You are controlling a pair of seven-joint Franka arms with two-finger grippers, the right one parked.
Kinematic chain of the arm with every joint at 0, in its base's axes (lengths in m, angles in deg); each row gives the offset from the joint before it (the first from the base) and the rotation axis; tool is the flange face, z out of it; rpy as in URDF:
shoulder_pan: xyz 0 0 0.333 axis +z
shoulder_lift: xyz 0 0 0 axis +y
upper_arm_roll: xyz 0 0 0.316 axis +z
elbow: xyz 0.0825 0 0 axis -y
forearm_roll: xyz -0.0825 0 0.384 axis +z
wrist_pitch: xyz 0 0 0 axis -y
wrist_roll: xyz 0.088 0 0 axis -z
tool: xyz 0 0 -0.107 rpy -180 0 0
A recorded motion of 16 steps. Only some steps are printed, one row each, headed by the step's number.
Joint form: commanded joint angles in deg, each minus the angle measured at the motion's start. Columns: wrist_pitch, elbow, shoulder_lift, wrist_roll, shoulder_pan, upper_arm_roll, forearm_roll.
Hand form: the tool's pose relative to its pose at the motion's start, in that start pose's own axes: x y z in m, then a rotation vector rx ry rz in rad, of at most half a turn. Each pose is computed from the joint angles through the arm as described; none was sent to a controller.
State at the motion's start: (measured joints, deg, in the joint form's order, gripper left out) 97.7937 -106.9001 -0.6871 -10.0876 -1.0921 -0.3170 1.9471
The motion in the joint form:
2: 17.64 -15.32 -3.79 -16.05 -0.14 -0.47 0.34
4: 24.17 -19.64 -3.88 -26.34 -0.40 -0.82 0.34
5: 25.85 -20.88 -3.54 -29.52 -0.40 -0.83 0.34
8: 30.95 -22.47 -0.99 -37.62 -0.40 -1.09 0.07
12: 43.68 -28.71 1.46 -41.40 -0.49 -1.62 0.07
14: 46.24 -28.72 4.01 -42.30 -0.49 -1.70 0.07
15: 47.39 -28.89 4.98 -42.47 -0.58 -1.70 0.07
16: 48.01 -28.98 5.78 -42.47 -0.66 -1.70 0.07
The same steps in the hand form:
2: -0.0139 0.0064 0.0673 -0.0281 0.1038 -0.2606
4: -0.0166 0.0129 0.0916 -0.0540 0.1387 -0.4263
5: -0.0168 0.0134 0.1021 -0.0592 0.1388 -0.4805
8: -0.0090 0.0187 0.1285 -0.0831 0.1471 -0.6168
12: -0.0123 0.0263 0.1775 -0.1301 0.2037 -0.6660
14: -0.0064 0.0290 0.1951 -0.1341 0.2014 -0.6791
15: -0.0050 0.0305 0.2029 -0.1355 0.2009 -0.6800
16: -0.0042 0.0316 0.2095 -0.1336 0.1964 -0.6784

